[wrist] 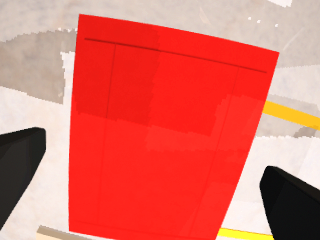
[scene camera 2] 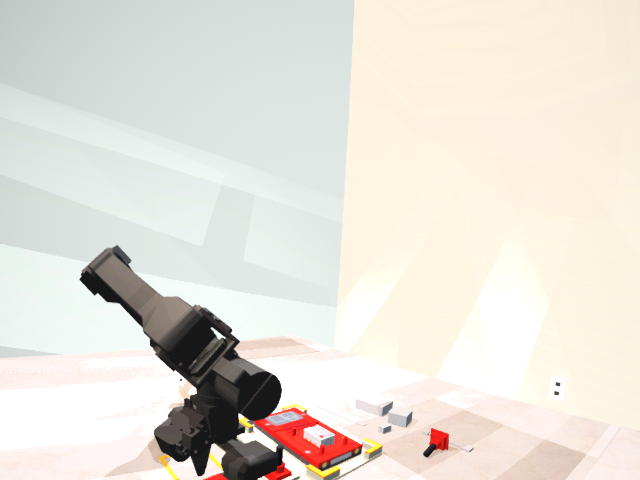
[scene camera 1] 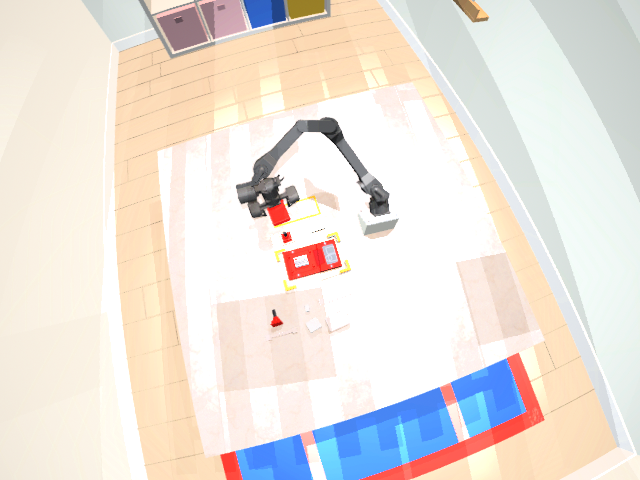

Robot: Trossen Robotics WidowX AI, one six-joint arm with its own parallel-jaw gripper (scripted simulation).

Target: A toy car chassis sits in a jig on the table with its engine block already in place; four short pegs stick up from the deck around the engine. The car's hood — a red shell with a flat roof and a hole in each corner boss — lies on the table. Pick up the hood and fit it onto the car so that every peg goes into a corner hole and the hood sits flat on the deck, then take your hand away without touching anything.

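Note:
Gripper open, holding nothing. A red hood is also in the scene.

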